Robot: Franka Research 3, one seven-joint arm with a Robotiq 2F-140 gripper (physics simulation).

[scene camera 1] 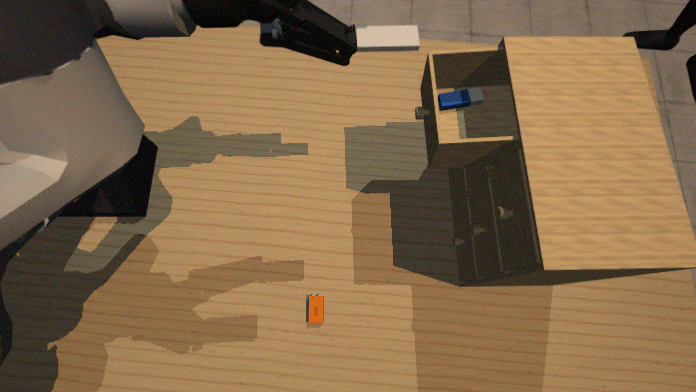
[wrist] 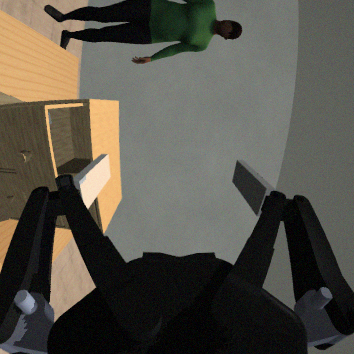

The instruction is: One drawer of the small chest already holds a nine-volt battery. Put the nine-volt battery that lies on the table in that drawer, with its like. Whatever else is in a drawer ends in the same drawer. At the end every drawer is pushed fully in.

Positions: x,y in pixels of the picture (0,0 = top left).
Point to a drawer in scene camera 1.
513,211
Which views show the drawer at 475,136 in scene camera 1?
Scene camera 1 and the wrist view: all of them.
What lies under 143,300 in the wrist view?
The gripper.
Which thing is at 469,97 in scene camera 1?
A blue block-shaped item.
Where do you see a small wooden chest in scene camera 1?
At 606,203
